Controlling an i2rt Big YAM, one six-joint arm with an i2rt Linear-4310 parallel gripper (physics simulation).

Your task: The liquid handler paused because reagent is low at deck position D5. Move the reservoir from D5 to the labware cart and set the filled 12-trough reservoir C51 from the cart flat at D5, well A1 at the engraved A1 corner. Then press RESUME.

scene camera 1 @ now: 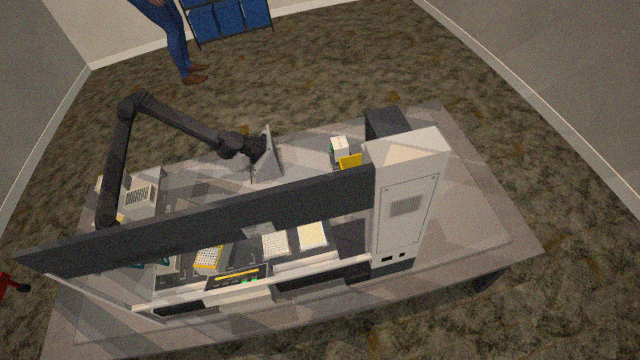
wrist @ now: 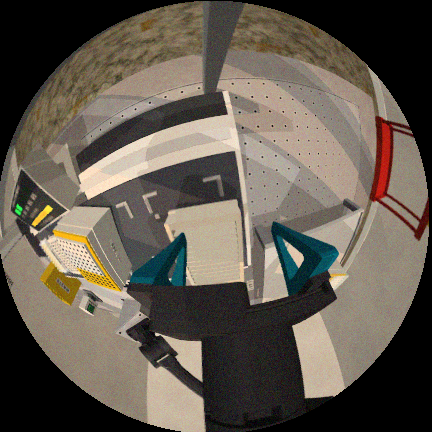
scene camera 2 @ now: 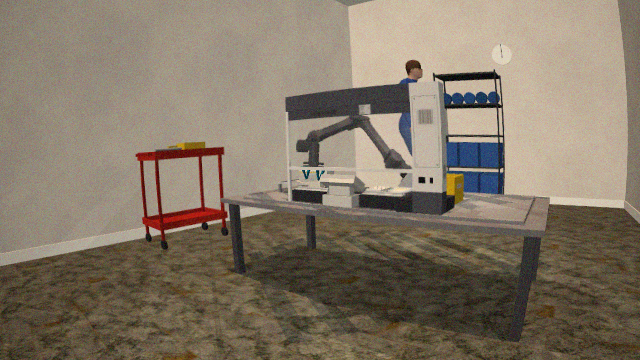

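Pixels of known places: gripper, between the fingertips: (scene camera 1: 156, 266) (wrist: 229, 231) (scene camera 2: 312, 179); arm's base, origin of its link: (scene camera 1: 259, 149) (wrist: 140, 328) (scene camera 2: 409, 175).
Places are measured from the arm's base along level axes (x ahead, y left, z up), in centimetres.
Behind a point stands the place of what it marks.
Observation:
A pale ribbed reservoir (scene camera 1: 169, 265) {x 46.7, y -31.1, z -1.3 cm} (wrist: 212, 240) {x 45.1, y -33.6, z -1.2 cm} sits on the dark deck at its end beside the white side rail. My gripper (scene camera 1: 148, 264) {x 47.0, y -35.5, z -0.1 cm} (scene camera 2: 313, 175) {x 47.0, y -35.5, z -0.1 cm} (wrist: 229, 231) {x 47.0, y -35.5, z -0.1 cm} is open and empty, its teal fingers pointing down above the reservoir; in the wrist view the left finger overlaps the reservoir and the right one is beyond the rail. A grey-walled labware cart (wrist: 305, 220) {x 39.5, y -55.1, z -9.9 cm} stands beside the deck. A reservoir with dark troughs (scene camera 1: 139, 195) {x 13.7, y -53.0, z -1.2 cm} is on it in scene camera 1; its label is unreadable. The control panel (scene camera 1: 237, 276) (wrist: 37, 205) {x 55.4, y -9.2, z 2.3 cm} shows a yellow bar and green lights.
A yellow-topped tip box (scene camera 1: 208, 256) (wrist: 80, 255) stands farther along the deck, then two plates (scene camera 1: 275, 243) (scene camera 1: 312, 235). The dark gantry beam (scene camera 1: 300, 197) {x 57.7, y 22.1, z 43.1 cm} (scene camera 2: 345, 101) {x 60.1, y 2.4, z 39.8 cm} spans above the deck. A yellow waste box (wrist: 61, 285) {x 22.9, y 31.7, z -1.1 cm} and a red trolley (scene camera 2: 215, 151) (wrist: 382, 160) stand beyond.

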